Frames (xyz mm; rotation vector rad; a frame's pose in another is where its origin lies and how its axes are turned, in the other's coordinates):
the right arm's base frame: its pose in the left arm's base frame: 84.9 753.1 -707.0 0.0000 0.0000 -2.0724
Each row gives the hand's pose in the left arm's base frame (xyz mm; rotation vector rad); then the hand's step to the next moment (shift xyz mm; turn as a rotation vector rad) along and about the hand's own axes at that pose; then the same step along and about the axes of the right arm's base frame.
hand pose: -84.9 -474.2 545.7 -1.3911 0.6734 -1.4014
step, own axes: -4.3 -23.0 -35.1 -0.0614 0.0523 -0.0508
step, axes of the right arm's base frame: 17.0 -36.4 12.8 -0.0002 -0.0514 -0.0803
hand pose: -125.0 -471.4 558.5 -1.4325 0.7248 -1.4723
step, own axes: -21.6 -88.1 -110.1 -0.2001 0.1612 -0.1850
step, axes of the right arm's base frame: 31.8 -128.4 53.4 0.0092 -0.1858 -0.2562
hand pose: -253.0 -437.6 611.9 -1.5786 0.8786 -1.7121
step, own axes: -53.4 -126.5 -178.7 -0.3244 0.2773 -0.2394
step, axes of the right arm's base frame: -24.8 -214.7 63.7 -0.0036 -0.2423 -0.4251
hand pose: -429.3 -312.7 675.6 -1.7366 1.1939 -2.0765
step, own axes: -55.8 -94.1 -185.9 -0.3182 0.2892 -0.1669
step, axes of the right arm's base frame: -101.8 -188.8 22.6 0.0073 -0.1695 -0.4289
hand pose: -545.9 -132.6 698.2 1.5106 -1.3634 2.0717
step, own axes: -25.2 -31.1 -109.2 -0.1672 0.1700 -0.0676
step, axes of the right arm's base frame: -79.0 -85.0 -8.0 0.0257 -0.0761 -0.2344
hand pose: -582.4 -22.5 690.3 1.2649 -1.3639 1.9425
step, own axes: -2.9 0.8 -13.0 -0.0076 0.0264 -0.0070
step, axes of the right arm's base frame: -8.1 -9.8 -4.1 0.0125 -0.0155 -0.0202
